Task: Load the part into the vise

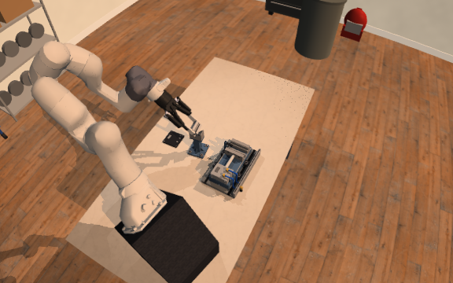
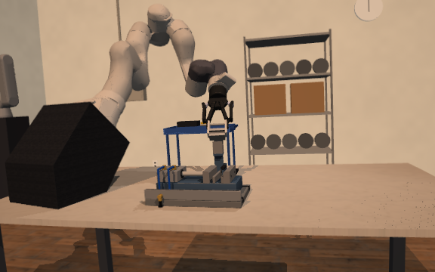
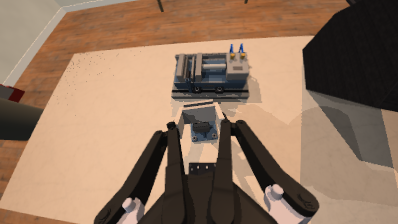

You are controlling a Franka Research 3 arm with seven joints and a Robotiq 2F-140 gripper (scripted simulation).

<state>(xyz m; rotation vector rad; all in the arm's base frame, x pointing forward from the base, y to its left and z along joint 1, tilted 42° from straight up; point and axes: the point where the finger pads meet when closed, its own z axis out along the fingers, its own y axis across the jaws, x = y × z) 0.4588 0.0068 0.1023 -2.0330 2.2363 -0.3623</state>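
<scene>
Now: the part 20 mm to the right of my hand and 10 mm below it. Also, from my hand: vise 30 mm behind, 230 mm to the right, 160 mm below; dark infeed plate 10 mm ahead, 140 mm to the left, 200 mm below.
</scene>
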